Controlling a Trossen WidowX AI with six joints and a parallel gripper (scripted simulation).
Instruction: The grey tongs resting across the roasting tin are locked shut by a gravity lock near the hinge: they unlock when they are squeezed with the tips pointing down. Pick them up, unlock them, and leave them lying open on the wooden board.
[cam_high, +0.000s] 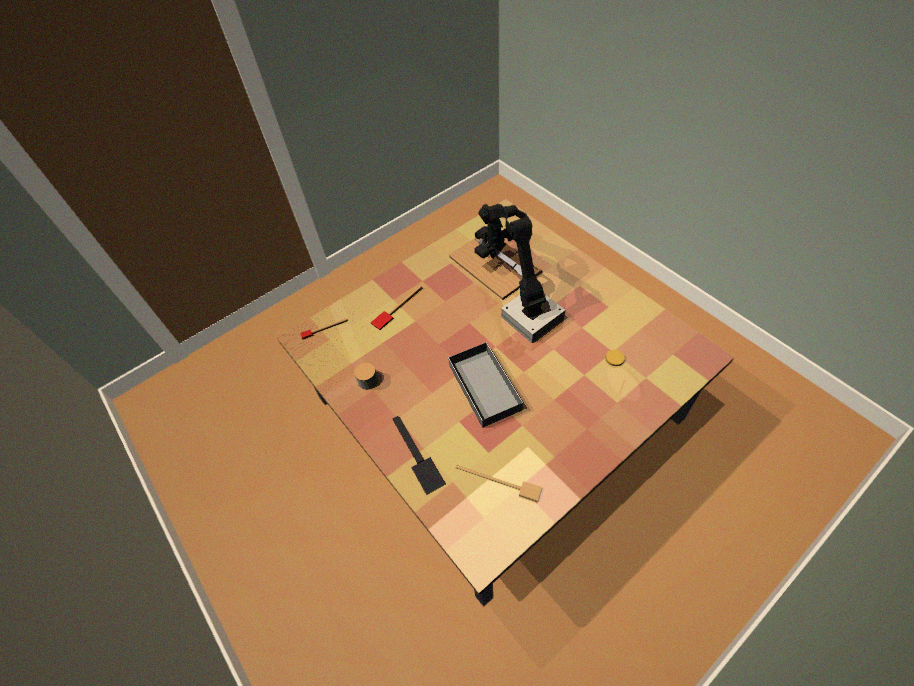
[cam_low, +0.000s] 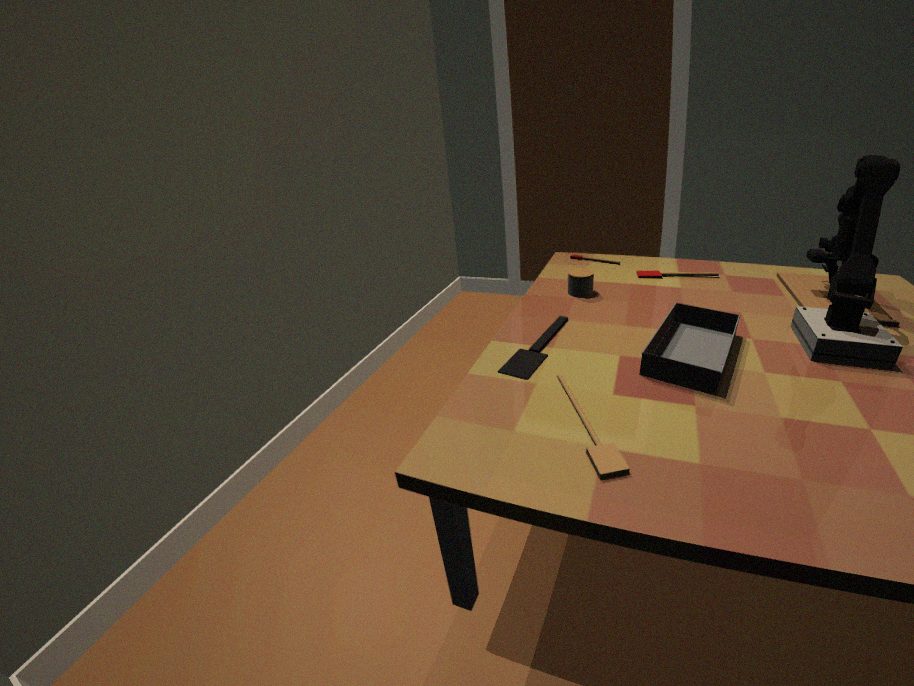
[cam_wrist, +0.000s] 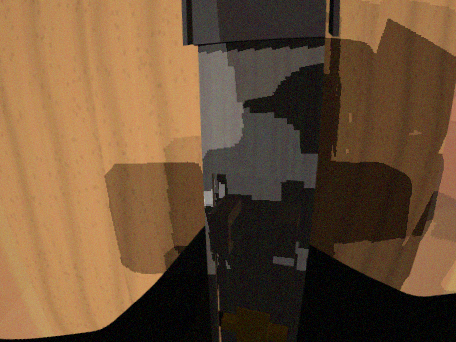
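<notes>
My gripper tip is now 40 mm below the yellow lock piece. Also, from my gripper tip: roasting tin: 460 mm to the left, 460 mm ahead, 20 mm below; red spatula: 500 mm ahead, 80 mm to the right, 40 mm below; wooden board: 40 mm below.
</notes>
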